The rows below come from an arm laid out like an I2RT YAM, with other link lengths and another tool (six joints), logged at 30 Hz.
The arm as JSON. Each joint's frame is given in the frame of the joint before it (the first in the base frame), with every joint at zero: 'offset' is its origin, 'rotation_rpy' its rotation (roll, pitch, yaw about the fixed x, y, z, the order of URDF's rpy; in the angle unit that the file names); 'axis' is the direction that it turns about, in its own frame. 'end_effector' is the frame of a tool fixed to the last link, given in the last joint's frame.
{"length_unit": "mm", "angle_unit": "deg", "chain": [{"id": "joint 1", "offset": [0.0, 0.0, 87.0], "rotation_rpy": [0.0, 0.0, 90.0], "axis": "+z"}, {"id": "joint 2", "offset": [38.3, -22.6, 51.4], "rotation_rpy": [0.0, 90.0, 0.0], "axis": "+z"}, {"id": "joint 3", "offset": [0.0, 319.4, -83.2], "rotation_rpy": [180.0, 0.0, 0.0], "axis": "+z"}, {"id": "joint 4", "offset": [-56.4, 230.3, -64.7], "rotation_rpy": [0.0, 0.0, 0.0], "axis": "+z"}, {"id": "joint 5", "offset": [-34.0, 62.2, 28.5], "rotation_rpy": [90.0, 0.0, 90.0], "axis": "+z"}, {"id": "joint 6", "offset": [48.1, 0.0, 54.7], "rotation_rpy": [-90.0, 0.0, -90.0], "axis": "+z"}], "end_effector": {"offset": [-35.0, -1.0, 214.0], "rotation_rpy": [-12.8, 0.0, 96.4]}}
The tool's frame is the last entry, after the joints.
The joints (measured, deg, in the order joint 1, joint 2, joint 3, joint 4, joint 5, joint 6), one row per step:
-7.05 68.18 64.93 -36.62 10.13 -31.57
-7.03 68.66 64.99 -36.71 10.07 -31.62
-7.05 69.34 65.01 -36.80 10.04 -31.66
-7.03 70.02 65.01 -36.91 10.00 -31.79
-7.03 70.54 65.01 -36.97 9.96 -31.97
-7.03 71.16 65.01 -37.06 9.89 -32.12
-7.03 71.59 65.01 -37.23 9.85 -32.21
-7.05 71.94 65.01 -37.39 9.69 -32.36
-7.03 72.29 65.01 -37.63 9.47 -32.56
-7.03 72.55 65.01 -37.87 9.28 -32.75
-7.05 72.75 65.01 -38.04 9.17 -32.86
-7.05 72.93 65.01 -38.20 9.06 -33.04
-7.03 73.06 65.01 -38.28 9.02 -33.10
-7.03 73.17 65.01 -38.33 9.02 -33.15
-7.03 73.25 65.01 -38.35 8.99 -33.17
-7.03 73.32 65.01 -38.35 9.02 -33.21
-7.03 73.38 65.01 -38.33 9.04 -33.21
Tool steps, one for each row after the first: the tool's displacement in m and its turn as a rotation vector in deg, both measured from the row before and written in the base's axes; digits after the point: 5 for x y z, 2 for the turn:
0.00112 0.00028 -0.00288 0.06 0.51 0.10
0.00129 -0.00015 -0.00444 0.08 0.75 0.03
0.00124 0.00020 -0.00467 0.03 0.81 0.13
0.00101 0.00011 -0.00346 -0.03 0.62 0.15
0.00110 0.00022 -0.00426 0.03 0.74 0.15
0.00030 0.00017 -0.00338 0.04 0.62 0.09
0.00031 0.00059 -0.00292 0.07 0.53 0.20
0.00017 0.00116 -0.00326 0.09 0.62 0.32
-0.00011 0.00092 -0.00267 0.07 0.53 0.27
-0.00016 0.00041 -0.00197 0.05 0.38 0.13
-0.00009 0.00056 -0.00178 0.00 0.37 0.20
0.00003 0.00033 -0.00114 0.01 0.22 0.09
0.00001 0.00001 -0.00086 -0.01 0.17 0.04
0.00011 0.00013 -0.00060 0.02 0.10 0.03
0.00009 -0.00013 -0.00040 -0.04 0.08 0.01
0.00015 -0.00011 -0.00028 -0.01 0.04 -0.01

